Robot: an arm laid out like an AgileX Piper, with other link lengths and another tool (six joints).
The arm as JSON. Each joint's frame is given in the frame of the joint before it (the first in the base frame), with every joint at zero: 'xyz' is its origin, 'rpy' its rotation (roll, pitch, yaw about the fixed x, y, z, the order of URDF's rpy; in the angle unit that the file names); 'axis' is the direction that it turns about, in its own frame. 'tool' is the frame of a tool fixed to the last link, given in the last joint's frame.
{
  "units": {
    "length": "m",
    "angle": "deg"
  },
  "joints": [
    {
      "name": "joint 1",
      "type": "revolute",
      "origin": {
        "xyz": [
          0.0,
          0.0,
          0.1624
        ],
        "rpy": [
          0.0,
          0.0,
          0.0
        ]
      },
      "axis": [
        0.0,
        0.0,
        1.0
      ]
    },
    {
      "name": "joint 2",
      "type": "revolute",
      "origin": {
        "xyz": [
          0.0,
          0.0,
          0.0
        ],
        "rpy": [
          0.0,
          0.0,
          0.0
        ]
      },
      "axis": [
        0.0,
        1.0,
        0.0
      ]
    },
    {
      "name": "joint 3",
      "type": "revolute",
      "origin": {
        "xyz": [
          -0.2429,
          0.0,
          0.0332
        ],
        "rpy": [
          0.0,
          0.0,
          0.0
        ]
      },
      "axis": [
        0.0,
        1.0,
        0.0
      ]
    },
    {
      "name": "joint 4",
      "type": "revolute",
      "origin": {
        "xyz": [
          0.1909,
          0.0,
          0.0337
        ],
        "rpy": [
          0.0,
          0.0,
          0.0
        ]
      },
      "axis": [
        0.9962,
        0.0,
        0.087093
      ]
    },
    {
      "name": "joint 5",
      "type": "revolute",
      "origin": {
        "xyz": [
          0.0,
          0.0,
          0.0
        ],
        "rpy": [
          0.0,
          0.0,
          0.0
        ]
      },
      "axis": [
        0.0,
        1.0,
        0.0
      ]
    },
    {
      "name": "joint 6",
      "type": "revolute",
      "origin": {
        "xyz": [
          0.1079,
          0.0,
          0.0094
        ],
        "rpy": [
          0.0,
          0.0,
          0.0
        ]
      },
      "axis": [
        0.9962,
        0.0,
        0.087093
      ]
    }
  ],
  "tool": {
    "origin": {
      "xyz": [
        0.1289,
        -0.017,
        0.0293
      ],
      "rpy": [
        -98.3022,
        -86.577,
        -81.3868
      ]
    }
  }
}
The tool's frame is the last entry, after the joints.
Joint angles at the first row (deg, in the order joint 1, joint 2, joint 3, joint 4, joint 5, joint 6):
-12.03 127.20 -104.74 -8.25 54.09 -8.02
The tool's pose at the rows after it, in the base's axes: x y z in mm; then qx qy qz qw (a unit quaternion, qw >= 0):
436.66 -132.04 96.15 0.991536 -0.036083 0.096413 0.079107
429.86 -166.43 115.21 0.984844 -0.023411 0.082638 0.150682
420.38 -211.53 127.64 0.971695 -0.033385 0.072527 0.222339
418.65 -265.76 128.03 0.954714 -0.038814 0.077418 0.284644
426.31 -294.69 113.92 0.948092 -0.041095 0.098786 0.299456
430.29 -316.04 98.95 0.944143 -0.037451 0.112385 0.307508
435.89 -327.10 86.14 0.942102 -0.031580 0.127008 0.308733
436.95 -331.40 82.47 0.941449 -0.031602 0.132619 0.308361
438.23 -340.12 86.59 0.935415 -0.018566 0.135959 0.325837
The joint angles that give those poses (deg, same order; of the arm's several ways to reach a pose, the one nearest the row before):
-12.03 125.82 -108.29 -7.10 59.65 -9.05
-12.66 125.65 -111.33 -15.58 62.97 -9.22
-14.78 125.99 -111.67 -24.46 62.51 -7.56
-19.14 128.69 -111.67 -32.31 56.84 -6.59
-22.52 132.07 -111.67 -34.61 49.73 -5.73
-25.27 135.05 -111.67 -36.15 44.06 -5.62
-26.93 137.40 -111.67 -36.84 39.42 -5.56
-27.62 138.08 -111.67 -36.90 37.87 -5.56
-28.30 138.37 -111.67 -39.54 36.21 -5.56

